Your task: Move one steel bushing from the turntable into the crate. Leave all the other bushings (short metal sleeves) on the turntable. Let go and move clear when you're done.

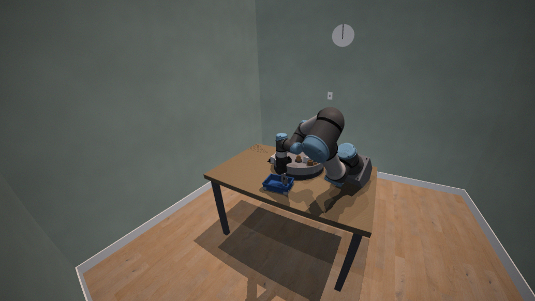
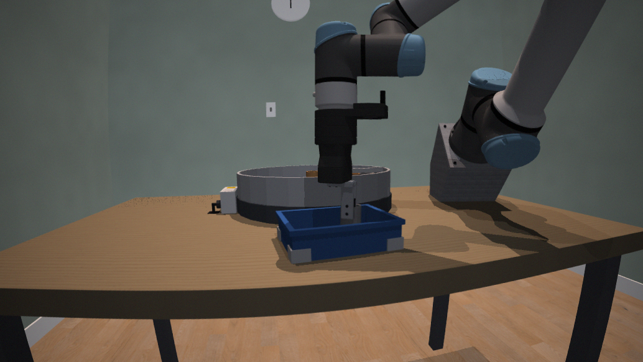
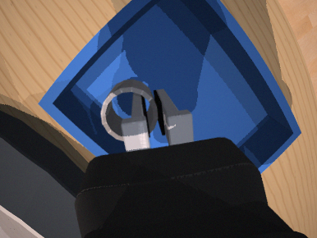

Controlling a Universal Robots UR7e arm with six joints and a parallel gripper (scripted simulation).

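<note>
The blue crate is 3 cm ahead of my hand, 2 cm to the left of it and 3 cm below it. Also, from my hand: grey round turntable (32 cm to the right, 1 cm below).
</note>
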